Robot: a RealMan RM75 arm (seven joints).
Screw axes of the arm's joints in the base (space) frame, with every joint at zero. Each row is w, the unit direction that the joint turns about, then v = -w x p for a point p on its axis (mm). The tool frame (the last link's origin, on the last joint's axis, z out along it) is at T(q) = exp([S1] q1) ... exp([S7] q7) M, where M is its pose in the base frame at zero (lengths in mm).
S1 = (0, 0, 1, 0, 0, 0)
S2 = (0, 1, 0, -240.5, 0, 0)
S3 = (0, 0, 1, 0, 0, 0)
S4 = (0, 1, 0, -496.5, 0, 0)
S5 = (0, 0, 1, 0, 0, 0)
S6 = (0, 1, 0, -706.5, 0, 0)
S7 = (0, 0, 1, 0, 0, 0)
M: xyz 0 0 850.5 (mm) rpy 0 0 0 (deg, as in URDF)
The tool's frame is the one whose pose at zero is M.
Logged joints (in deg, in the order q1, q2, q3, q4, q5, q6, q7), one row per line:
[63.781 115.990 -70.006 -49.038 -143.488 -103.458 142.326]
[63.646 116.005 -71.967 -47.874 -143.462 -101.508 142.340]
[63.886 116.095 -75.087 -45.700 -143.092 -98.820 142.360]
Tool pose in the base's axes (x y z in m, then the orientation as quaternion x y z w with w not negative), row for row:
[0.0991 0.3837 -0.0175 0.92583 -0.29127 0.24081 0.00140]
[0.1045 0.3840 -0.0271 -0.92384 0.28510 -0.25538 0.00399]
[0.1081 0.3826 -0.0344 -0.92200 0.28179 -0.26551 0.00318]
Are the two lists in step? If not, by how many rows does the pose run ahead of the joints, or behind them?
The pose runs 1 row ahead of the joints: the pose in row i belongs to the joints in row i + 1.
